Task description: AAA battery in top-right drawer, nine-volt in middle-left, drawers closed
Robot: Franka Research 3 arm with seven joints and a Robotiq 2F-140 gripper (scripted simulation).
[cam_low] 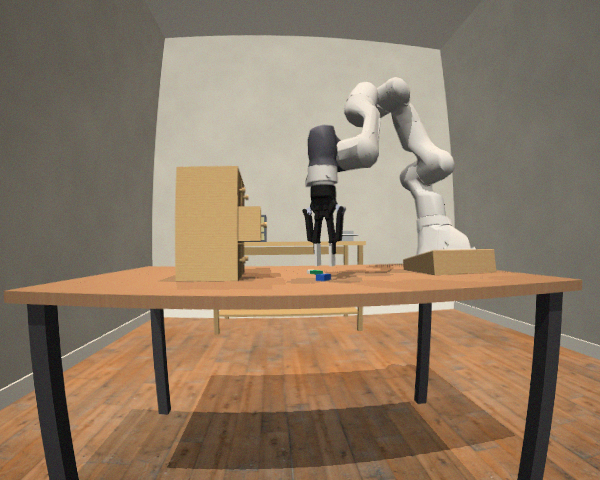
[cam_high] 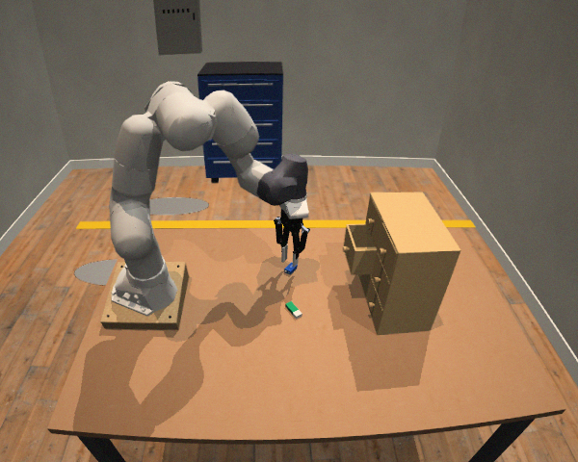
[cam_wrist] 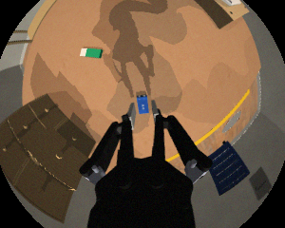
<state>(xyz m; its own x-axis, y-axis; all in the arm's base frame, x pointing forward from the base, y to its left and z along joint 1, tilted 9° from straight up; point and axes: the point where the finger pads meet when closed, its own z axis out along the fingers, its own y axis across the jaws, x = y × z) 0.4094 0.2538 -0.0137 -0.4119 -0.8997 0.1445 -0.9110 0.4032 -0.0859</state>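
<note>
The blue nine-volt battery lies 6 cm below my hand. From my hand the other things lie so: thin black AAA battery: 36 cm ahead, 16 cm above, 15 cm to the right; then green-and-white AAA battery: 20 cm to the right, 7 cm below, 5 cm ahead.
</note>
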